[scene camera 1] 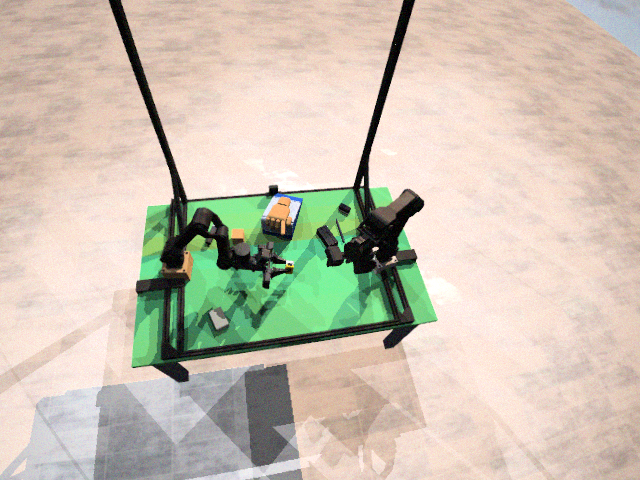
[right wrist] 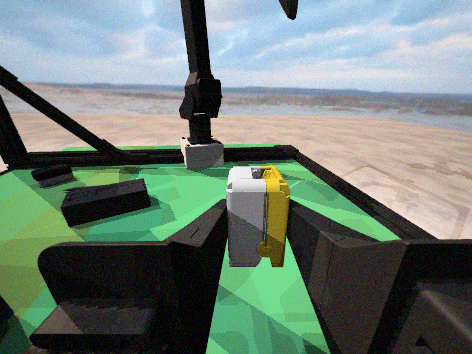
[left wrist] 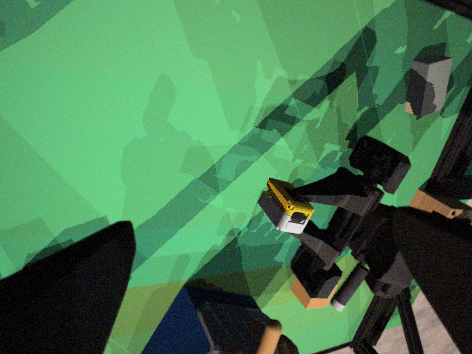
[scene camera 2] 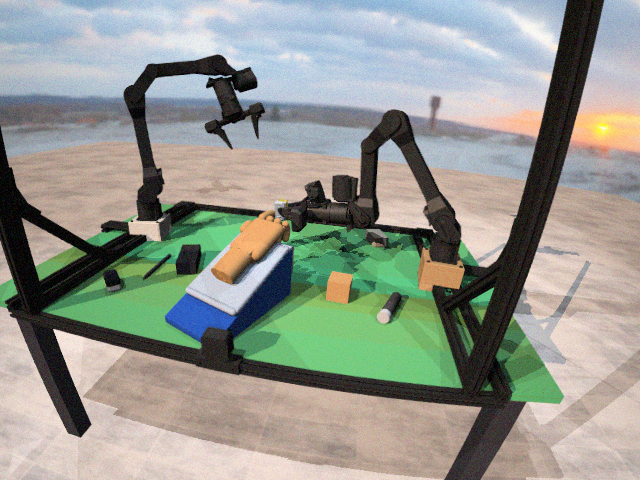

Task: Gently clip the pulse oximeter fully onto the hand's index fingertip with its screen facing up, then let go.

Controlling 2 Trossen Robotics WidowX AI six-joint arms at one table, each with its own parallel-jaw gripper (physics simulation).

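Places are measured from the left arm's base along level axes (x ahead, y down, z left), in millimetres.
Pixels of known places: left gripper, between the fingertips: [left wrist: 264, 227] [scene camera 2: 245, 144]; right gripper, between the fingertips: [scene camera 1: 290, 266] [right wrist: 255, 205] [left wrist: 285, 208] [scene camera 2: 280, 208]; left arm's base, origin of its link: [scene camera 1: 383, 255] [right wrist: 200, 140] [scene camera 2: 149, 217]; right arm's base, origin of its link: [scene camera 1: 175, 261] [scene camera 2: 442, 257].
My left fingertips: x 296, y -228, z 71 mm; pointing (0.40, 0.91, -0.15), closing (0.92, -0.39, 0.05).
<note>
For each thing: its top centre in the pictures, then the offset to it from my left fingertips. "*": a spot on its surface instead.
- yellow-and-white pulse oximeter, centre of its top: [right wrist: 260, 169] [left wrist: 301, 221] [scene camera 2: 282, 200] [scene camera 1: 289, 263] dx +124, dy +139, dz -126 mm
- tan hand, a spot on its surface: [scene camera 2: 253, 240] [scene camera 1: 278, 208] * dx +74, dy +148, dz -407 mm
- blue wedge, a spot on its surface: [scene camera 2: 273, 286] * dx +119, dy +234, dz -446 mm
- orange cube, centre of its top: [left wrist: 322, 296] [scene camera 2: 340, 277] [scene camera 1: 237, 233] dx +268, dy +237, dz -395 mm
- dark cylinder, centre of its top: [left wrist: 354, 292] [scene camera 2: 391, 301] [scene camera 1: 211, 232] dx +375, dy +260, dz -455 mm
- grey block, centre of its top: [left wrist: 436, 87] [scene camera 2: 377, 233] [scene camera 1: 218, 317] dx +440, dy +257, dz -54 mm
- black box, centre of its top: [right wrist: 107, 190] [scene camera 2: 188, 252] [scene camera 1: 327, 235] dx -114, dy +252, dz -263 mm
- pen, centre of its top: [scene camera 2: 156, 264] dx -194, dy +278, dz -290 mm
The yellow-and-white pulse oximeter [scene camera 1: 290, 266] [scene camera 2: 280, 208] [left wrist: 286, 207] [right wrist: 253, 220] is pinched between the fingertips of my right gripper [right wrist: 255, 205], above the table and apart from the hand. Its yellow and white halves stand side by side in the right wrist view. I cannot make out its screen clearly. The tan hand [scene camera 1: 280, 208] [scene camera 2: 253, 240] lies on a sloped support; its index finger [scene camera 1: 283, 226] [left wrist: 269, 339] reaches out beyond the curled fingers. My left gripper [scene camera 2: 244, 142] is open and empty, high above the table.
The blue wedge [scene camera 2: 273, 286] carries a pale pad. An orange cube [scene camera 1: 237, 235] [scene camera 2: 339, 287], a dark cylinder [scene camera 2: 392, 303], a grey block [scene camera 1: 218, 319] [left wrist: 429, 87], a black box [scene camera 2: 188, 259] [right wrist: 105, 200] and a pen [scene camera 2: 156, 266] lie around. Dark rails [scene camera 2: 351, 380] edge the table.
</note>
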